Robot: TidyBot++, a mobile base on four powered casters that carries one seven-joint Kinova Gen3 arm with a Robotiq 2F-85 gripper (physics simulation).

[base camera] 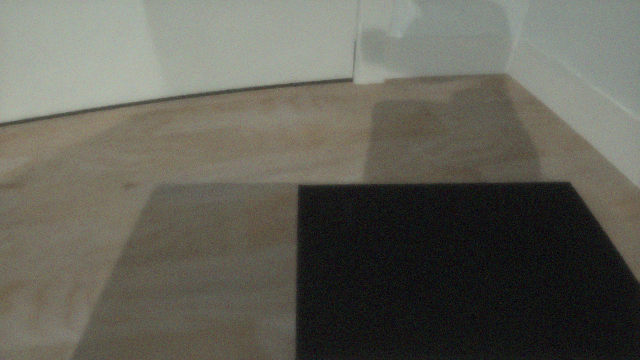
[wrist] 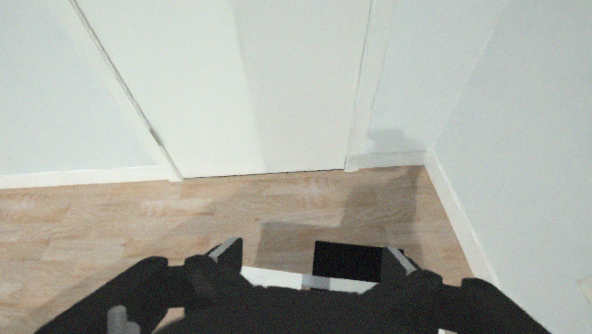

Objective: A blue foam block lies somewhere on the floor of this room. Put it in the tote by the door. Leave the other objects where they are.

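Frame: origin at the arm's base, x back, y right, z up, level; centimetres.
Where they show: gripper, fingertip midpoint: (wrist: 310, 258).
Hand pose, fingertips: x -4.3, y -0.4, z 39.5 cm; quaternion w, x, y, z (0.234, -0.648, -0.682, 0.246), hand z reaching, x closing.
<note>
After its pixels a point has its place.
A black tote (base camera: 450, 270) @(y 15.5, x -30.9, z -39.3 cm) (wrist: 347, 261) @(y 10.8, x -32.4, z -39.3 cm) stands on the floor near the door and the right wall. It is very dark, so its rim and inside cannot be told apart. In the base camera view it fills much of the lower right; in the wrist view it shows beyond the fingers, partly covered by the right finger. My gripper (wrist: 310, 258) @(y -0.4, x -4.3, z 39.5 cm) is open, with nothing held between its fingers. The blue foam block does not show in either view.
A white door (base camera: 200, 45) @(y -19.6, x -70.6, z -29.1 cm) (wrist: 280, 100) @(y -17.3, x -71.0, z 1.7 cm) stands behind the tote. The right wall (base camera: 595, 55) @(y 51.6, x -64.3, z -26.0 cm) (wrist: 540, 150) @(y 54.4, x -48.8, z 7.8 cm) runs along the tote's right side and meets the door's wall in a corner. Shadows fall on the wooden floor (base camera: 225, 135) @(y -14.1, x -57.4, z -39.6 cm) (wrist: 100, 220) @(y -95.6, x -36.3, z -39.6 cm) beside and behind the tote.
</note>
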